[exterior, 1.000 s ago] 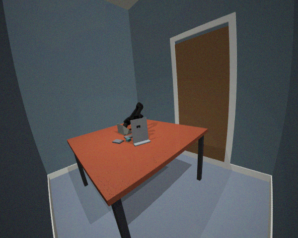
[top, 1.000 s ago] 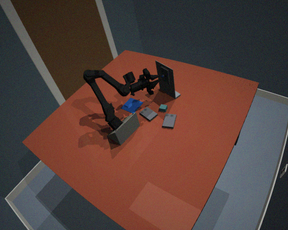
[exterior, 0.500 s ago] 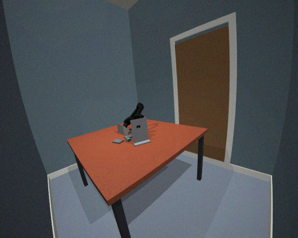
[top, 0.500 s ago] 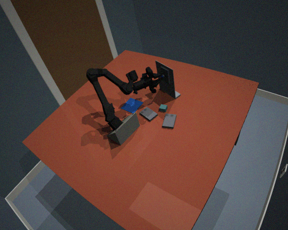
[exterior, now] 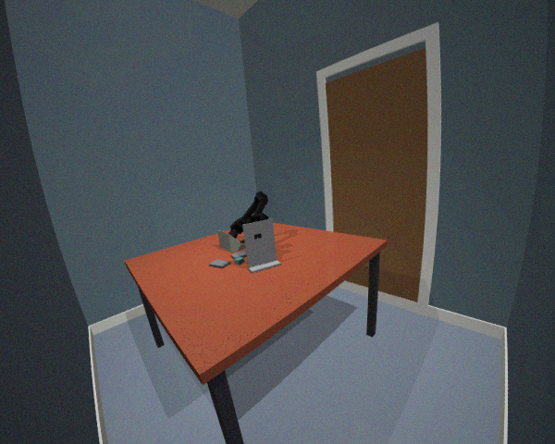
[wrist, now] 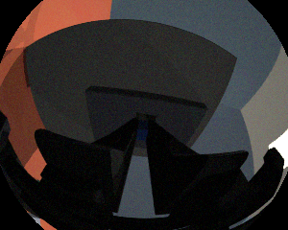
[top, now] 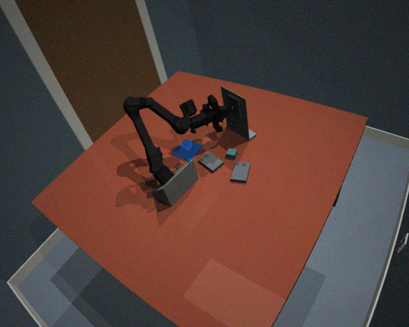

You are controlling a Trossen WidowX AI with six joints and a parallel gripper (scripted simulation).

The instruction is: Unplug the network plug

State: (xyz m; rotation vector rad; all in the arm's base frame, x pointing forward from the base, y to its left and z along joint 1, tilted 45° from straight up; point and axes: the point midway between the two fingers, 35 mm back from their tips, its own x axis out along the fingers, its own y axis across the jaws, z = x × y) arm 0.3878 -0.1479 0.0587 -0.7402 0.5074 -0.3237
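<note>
Now: the blue marked square 190 mm behind my gripper tip, 170 mm to the left of it and 170 mm below it. Also, from my gripper tip: network plug: right at my gripper tip; grey upright panel: 20 mm ahead, 10 mm to the right, 60 mm below.
</note>
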